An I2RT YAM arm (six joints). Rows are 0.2 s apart.
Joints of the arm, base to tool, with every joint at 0 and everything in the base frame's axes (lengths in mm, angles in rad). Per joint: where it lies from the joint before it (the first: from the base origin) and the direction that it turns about. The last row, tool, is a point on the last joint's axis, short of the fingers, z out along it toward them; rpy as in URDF.
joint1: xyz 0 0 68 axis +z
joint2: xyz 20 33.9 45.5 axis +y
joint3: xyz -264 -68.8 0 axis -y
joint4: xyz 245 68.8 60 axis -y
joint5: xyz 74 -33.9 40.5 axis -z
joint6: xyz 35.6 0 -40.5 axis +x
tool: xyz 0 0 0 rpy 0 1.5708 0
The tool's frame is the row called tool.
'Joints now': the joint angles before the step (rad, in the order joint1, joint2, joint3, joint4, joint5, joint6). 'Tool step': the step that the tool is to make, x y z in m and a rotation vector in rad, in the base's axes. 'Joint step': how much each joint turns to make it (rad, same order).
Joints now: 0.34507 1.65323 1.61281 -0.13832 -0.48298 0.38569
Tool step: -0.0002 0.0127 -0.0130 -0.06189 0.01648 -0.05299
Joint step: 0.03838 0.01246 -0.01557 -0.02439 0.10003 -0.03556
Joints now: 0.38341 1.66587 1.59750 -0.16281 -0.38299 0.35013
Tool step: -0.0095 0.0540 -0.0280 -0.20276 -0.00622 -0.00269
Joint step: 0.14618 0.06463 0.01461 -0.07375 0.19573 -0.13956
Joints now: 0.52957 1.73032 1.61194 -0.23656 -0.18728 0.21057
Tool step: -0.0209 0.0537 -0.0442 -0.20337 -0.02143 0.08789
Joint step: 0.14352 0.06377 -0.05230 0.00033 0.12279 -0.14356
